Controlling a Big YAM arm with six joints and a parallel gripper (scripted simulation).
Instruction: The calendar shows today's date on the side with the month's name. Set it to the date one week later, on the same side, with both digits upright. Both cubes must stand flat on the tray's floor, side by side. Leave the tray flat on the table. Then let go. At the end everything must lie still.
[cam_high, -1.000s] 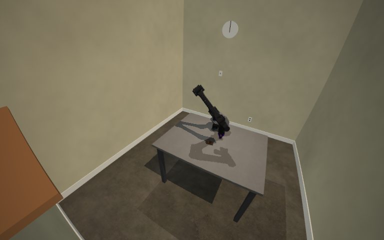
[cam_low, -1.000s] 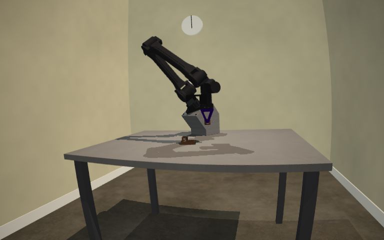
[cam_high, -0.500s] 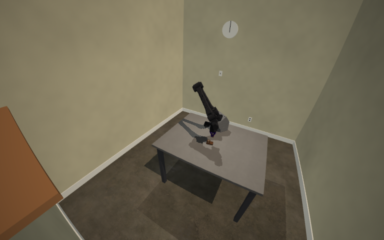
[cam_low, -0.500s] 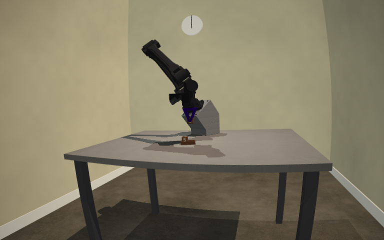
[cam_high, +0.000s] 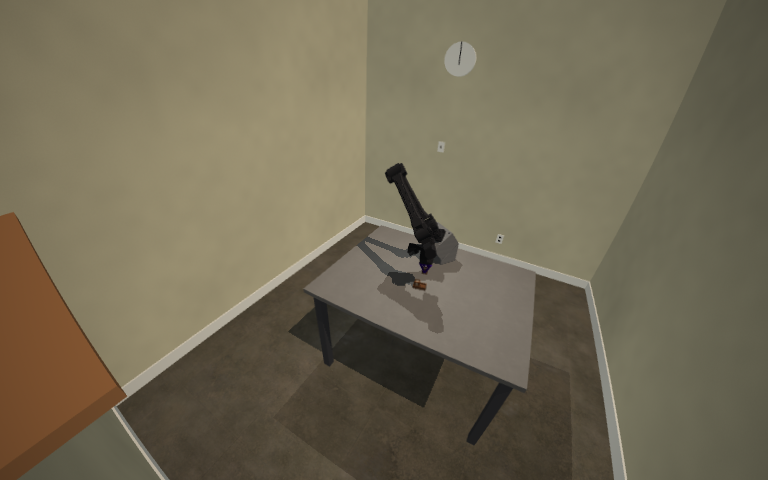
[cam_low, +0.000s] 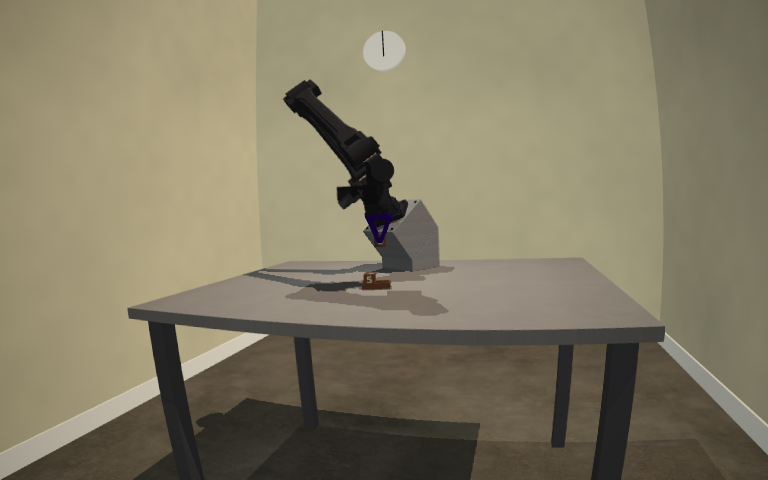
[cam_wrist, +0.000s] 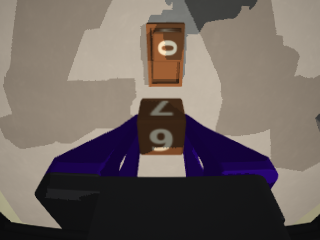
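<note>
Right now my hand is 120 mm above the brown tray and 20 mm to the left of it.
</note>
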